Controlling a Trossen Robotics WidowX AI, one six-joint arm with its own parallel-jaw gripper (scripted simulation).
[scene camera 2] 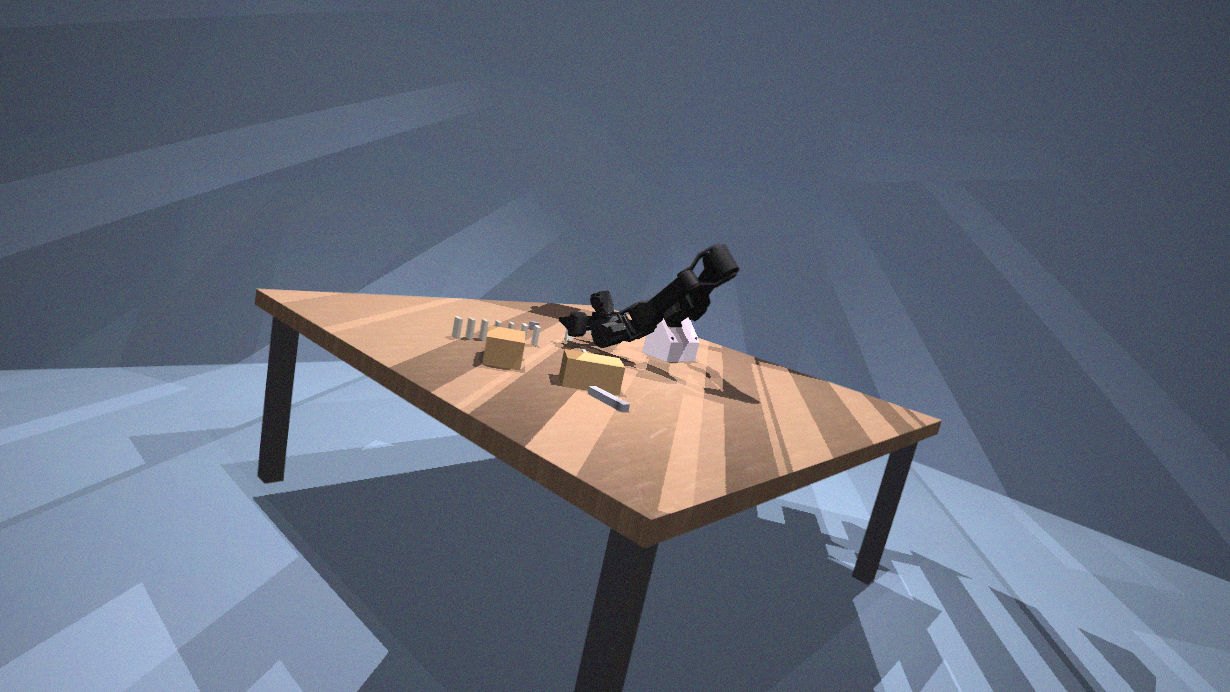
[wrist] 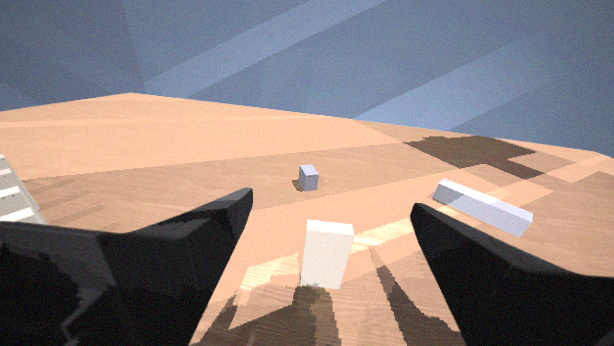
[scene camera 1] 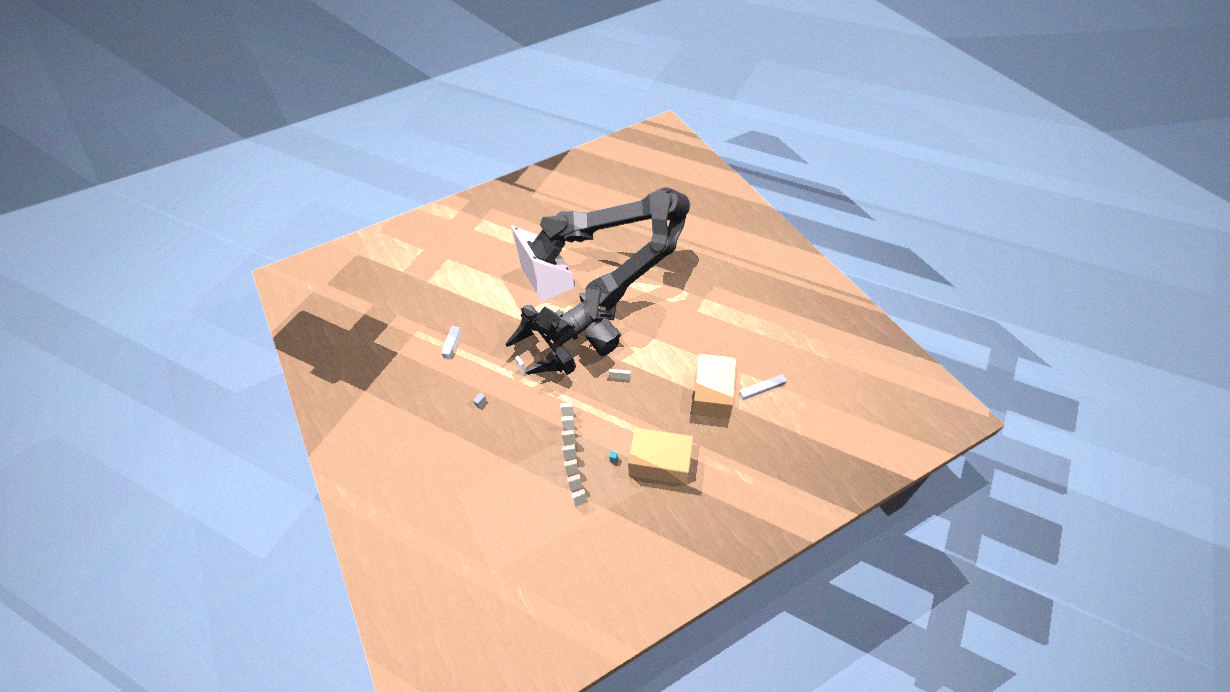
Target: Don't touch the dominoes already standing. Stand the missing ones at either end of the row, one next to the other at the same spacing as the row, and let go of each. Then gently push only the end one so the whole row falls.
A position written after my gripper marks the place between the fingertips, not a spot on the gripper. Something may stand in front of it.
My gripper (scene camera 1: pixel 515 359) is open, with nothing in its grasp.
My gripper shows as well in scene camera 2 (scene camera 2: pixel 570 318) and in the wrist view (wrist: pixel 331 202).
